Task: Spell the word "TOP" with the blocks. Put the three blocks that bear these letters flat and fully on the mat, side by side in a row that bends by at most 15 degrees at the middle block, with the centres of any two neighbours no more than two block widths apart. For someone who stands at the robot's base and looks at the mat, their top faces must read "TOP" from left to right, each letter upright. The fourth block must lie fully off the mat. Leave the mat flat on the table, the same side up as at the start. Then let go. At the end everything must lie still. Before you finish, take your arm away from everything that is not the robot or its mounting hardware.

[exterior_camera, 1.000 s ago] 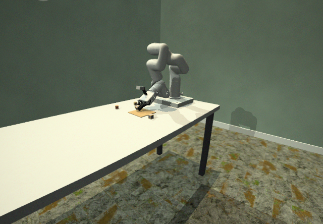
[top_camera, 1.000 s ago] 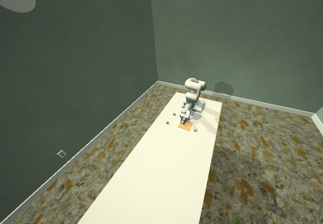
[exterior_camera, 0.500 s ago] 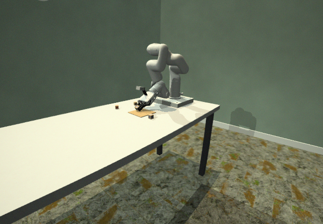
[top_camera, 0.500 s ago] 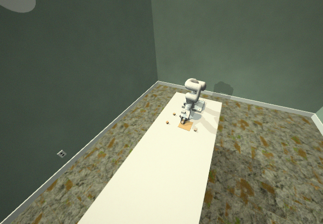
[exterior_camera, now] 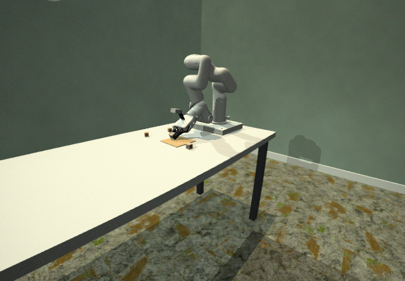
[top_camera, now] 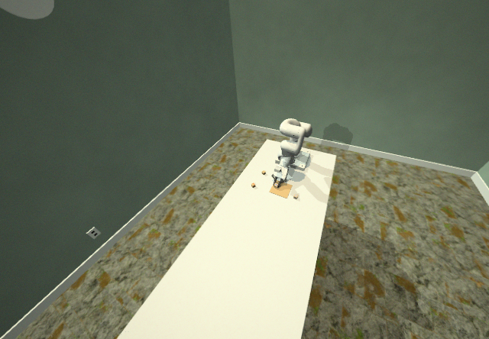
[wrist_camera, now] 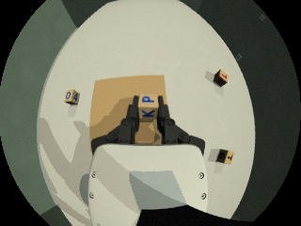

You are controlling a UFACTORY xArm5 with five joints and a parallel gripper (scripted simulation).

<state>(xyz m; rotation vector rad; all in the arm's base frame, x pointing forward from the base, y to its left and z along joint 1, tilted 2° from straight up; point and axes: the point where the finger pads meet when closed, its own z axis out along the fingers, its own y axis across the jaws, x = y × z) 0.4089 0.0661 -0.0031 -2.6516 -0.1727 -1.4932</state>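
My gripper is now 4 cm to the right of the tan mat and 3 cm above it.
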